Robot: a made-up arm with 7 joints. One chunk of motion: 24 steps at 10 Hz.
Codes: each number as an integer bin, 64 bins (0 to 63) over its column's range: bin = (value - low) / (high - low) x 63, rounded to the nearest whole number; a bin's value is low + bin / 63 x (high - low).
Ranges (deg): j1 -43..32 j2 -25..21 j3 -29..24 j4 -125..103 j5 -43..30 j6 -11..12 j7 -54..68
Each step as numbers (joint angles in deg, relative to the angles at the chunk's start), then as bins.
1 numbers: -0.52 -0.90 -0.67 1.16 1.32 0.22 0.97
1 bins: 36 33 34 35 38 31 28
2 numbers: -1.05 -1.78 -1.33 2.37 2.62 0.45 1.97
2 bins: 35 32 33 35 39 31 29
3 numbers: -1.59 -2.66 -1.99 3.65 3.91 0.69 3.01
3 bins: 35 31 32 36 40 32 29
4 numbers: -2.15 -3.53 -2.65 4.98 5.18 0.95 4.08
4 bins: 34 29 31 36 42 33 30
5 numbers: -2.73 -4.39 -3.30 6.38 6.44 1.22 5.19
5 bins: 34 28 31 36 43 33 31
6 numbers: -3.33 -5.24 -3.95 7.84 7.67 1.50 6.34
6 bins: 33 27 30 37 44 34 31
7 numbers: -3.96 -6.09 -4.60 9.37 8.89 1.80 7.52
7 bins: 33 26 29 37 45 35 32
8 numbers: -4.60 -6.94 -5.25 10.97 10.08 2.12 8.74
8 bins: 32 25 28 38 46 36 32
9 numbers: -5.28 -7.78 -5.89 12.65 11.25 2.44 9.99
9 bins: 32 24 27 38 47 37 33
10 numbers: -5.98 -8.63 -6.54 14.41 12.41 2.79 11.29
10 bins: 31 22 27 39 48 38 34
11 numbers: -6.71 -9.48 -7.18 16.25 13.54 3.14 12.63
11 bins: 30 21 26 39 49 39 34
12 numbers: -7.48 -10.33 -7.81 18.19 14.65 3.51 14.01
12 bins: 30 20 25 40 50 40 35
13 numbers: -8.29 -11.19 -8.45 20.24 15.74 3.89 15.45
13 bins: 29 19 24 40 51 41 36
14 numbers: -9.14 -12.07 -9.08 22.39 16.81 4.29 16.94
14 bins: 28 18 24 41 52 42 37
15 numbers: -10.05 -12.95 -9.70 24.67 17.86 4.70 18.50
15 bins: 28 17 23 41 53 43 37
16 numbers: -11.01 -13.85 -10.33 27.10 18.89 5.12 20.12
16 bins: 27 15 22 42 53 44 38
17 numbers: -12.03 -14.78 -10.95 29.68 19.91 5.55 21.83
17 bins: 26 14 21 43 54 45 39
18 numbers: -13.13 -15.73 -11.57 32.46 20.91 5.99 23.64
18 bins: 25 13 21 44 55 47 40
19 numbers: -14.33 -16.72 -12.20 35.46 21.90 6.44 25.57
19 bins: 24 11 20 44 56 48 41
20 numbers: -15.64 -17.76 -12.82 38.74 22.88 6.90 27.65
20 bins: 23 10 19 45 57 49 42
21 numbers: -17.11 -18.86 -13.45 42.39 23.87 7.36 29.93
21 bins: 22 8 18 46 58 50 43
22 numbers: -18.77 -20.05 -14.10 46.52 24.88 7.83 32.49
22 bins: 20 7 18 47 59 52 45
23 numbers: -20.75 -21.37 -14.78 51.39 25.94 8.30 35.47
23 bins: 19 5 17 49 59 53 46
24 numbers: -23.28 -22.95 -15.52 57.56 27.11 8.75 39.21
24 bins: 17 3 16 50 61 54 48
